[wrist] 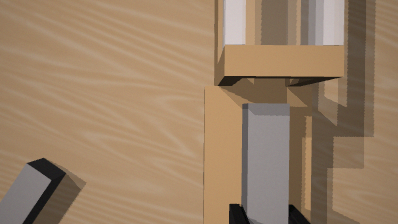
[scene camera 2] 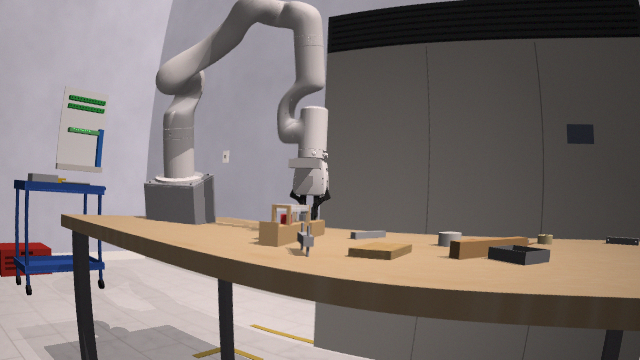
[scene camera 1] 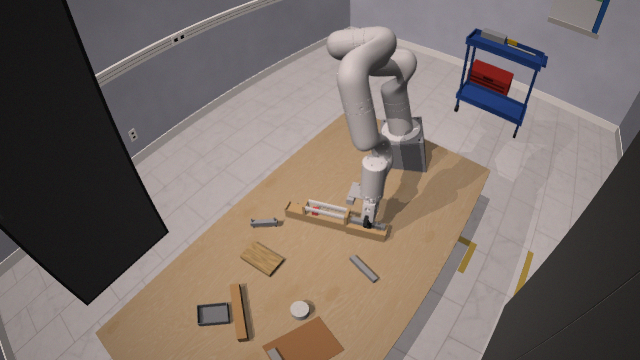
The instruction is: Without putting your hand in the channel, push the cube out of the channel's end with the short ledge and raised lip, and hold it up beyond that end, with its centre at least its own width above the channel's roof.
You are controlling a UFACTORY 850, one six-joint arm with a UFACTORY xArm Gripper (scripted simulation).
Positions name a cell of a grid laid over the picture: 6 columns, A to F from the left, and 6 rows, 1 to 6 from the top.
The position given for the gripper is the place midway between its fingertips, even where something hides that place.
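Observation:
Scene camera 1 shows a dark tray (scene camera 1: C6). Scene camera 2 shows the gripper (scene camera 2: C4), a long wooden bar (scene camera 2: E5) and the tray (scene camera 2: E5). In the wrist view the bar is out of frame; the tray is out of frame in the wrist view as well.

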